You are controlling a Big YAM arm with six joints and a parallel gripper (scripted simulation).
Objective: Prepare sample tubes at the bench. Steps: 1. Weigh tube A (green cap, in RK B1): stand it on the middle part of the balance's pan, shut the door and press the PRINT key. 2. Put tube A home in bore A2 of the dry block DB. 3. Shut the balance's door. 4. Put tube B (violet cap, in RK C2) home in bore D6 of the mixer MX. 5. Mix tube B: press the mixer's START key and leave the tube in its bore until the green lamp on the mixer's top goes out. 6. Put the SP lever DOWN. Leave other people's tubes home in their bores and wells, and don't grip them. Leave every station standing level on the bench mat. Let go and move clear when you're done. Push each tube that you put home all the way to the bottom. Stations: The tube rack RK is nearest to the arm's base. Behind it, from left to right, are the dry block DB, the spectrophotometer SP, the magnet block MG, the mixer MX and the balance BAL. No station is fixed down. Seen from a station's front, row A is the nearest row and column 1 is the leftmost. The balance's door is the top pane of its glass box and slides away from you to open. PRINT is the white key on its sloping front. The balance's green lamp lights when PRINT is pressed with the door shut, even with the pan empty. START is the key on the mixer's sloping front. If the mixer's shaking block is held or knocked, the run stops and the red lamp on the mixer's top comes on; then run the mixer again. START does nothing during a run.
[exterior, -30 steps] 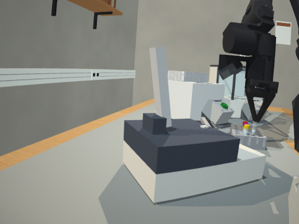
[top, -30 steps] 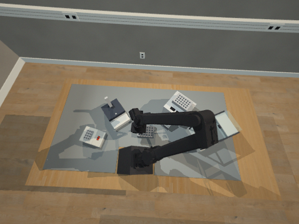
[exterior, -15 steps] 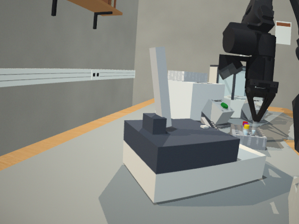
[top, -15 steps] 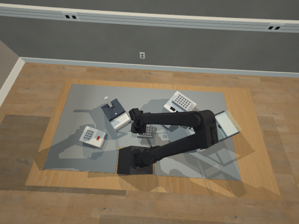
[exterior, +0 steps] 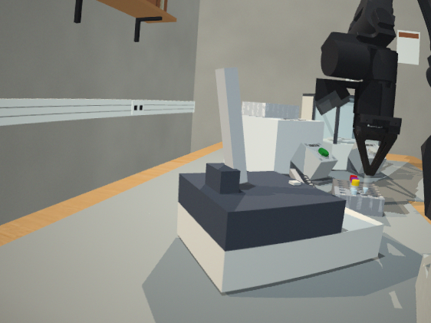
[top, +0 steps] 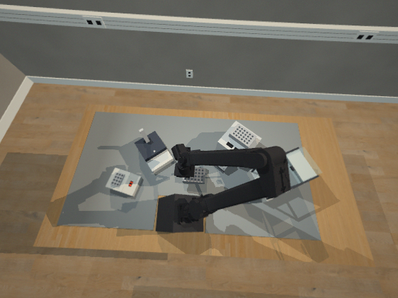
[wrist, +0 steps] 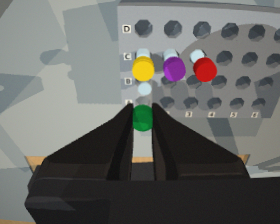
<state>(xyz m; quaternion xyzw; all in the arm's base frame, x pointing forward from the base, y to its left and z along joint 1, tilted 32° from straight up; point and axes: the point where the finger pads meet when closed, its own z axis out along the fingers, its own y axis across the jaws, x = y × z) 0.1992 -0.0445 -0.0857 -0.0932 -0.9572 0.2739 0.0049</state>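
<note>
The violet-capped tube B is 40 mm below my hand, 20 mm to the right of it and 20 mm ahead of it. Round my hand: rack RK: 60 mm below, 50 mm to the right; then magnet block: 120 mm ahead, 50 mm below, 40 mm to the right; then green start key: 210 mm to the right, 40 mm ahead.
</note>
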